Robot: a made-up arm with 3 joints. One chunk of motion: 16 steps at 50 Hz.
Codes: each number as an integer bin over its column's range. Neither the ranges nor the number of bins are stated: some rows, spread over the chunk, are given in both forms.
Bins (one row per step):
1: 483 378 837
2: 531 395 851
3: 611 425 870
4: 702 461 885
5: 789 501 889
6: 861 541 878
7: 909 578 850
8: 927 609 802
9: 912 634 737
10: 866 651 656
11: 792 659 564
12: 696 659 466
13: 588 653 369
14: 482 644 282
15: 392 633 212
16: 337 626 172
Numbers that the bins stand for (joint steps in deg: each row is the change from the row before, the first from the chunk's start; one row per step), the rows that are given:
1: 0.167 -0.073 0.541
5: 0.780 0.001 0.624
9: 1.026 0.081 0.380
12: 0.593 0.096 -0.054
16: -0.125 0.076 -0.525
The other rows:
2: 0.263 -0.063 0.563
3: 0.423 -0.045 0.593
4: 0.605 -0.023 0.617
6: 0.924 0.025 0.606
7: 1.020 0.047 0.561
8: 1.056 0.066 0.484
10: 0.934 0.091 0.251
11: 0.786 0.096 0.103
13: 0.377 0.092 -0.209
14: 0.165 0.087 -0.348
15: -0.015 0.080 -0.460

